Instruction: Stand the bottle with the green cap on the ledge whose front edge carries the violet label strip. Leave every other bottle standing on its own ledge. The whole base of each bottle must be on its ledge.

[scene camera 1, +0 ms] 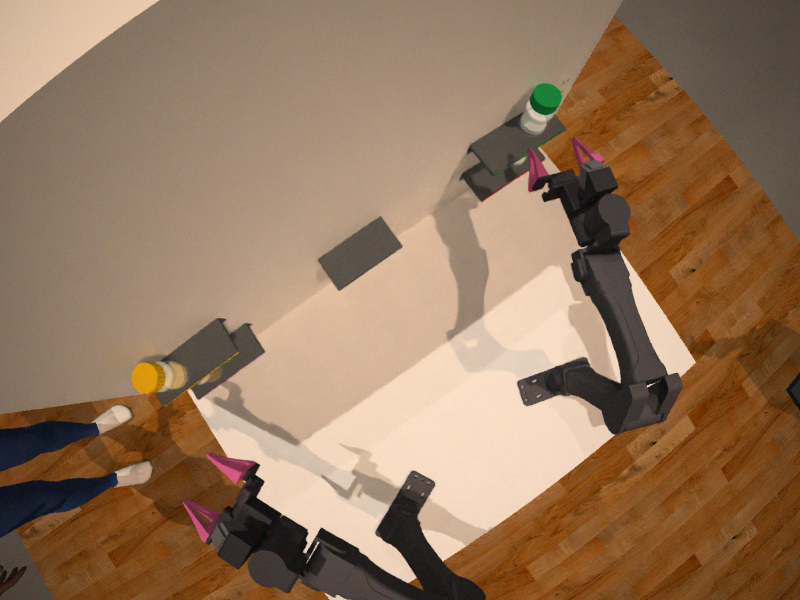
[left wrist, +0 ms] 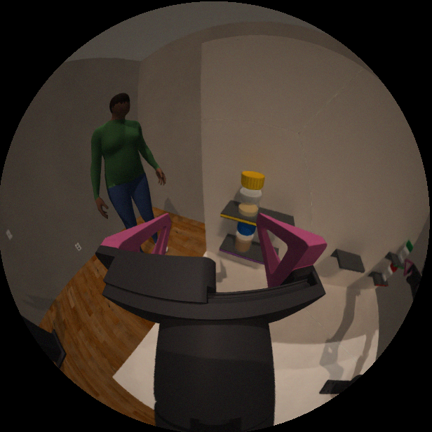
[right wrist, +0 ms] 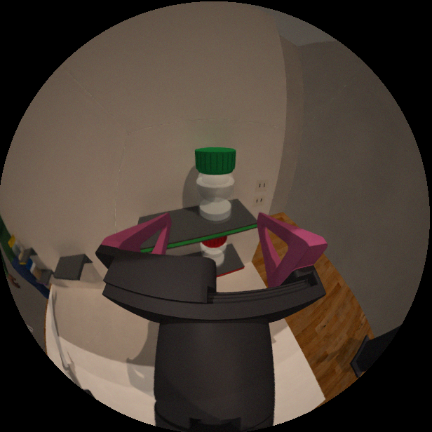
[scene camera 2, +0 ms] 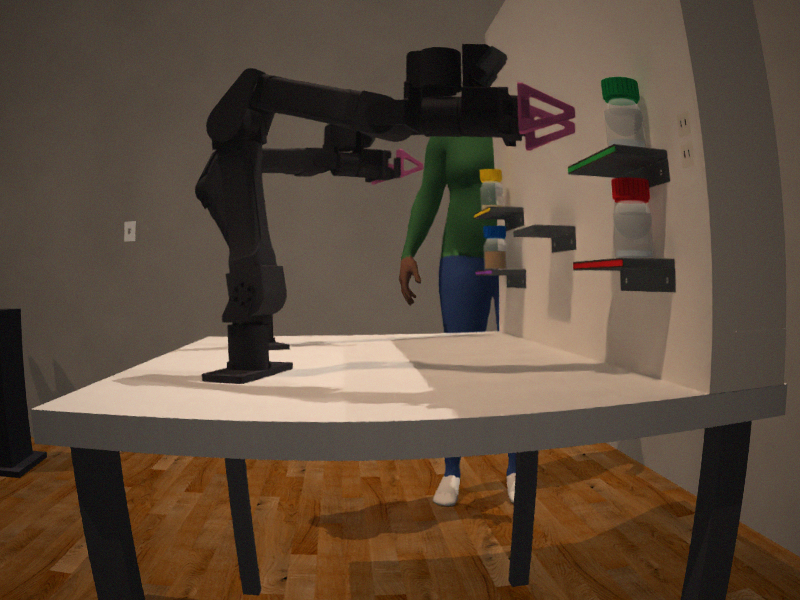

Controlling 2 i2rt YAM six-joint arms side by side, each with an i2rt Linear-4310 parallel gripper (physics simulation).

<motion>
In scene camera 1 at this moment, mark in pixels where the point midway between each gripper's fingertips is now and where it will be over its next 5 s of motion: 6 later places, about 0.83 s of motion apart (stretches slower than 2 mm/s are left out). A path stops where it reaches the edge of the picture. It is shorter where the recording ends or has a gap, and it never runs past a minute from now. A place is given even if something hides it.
The left gripper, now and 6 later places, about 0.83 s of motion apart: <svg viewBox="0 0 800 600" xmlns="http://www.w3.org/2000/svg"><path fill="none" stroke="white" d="M196 477L246 464L304 426L365 396L385 383L389 381L337 419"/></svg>
The right gripper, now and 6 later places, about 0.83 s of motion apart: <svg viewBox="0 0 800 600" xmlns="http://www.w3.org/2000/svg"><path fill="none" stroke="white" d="M551 143L543 117L535 103L537 93L556 134L451 226L409 272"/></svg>
</motion>
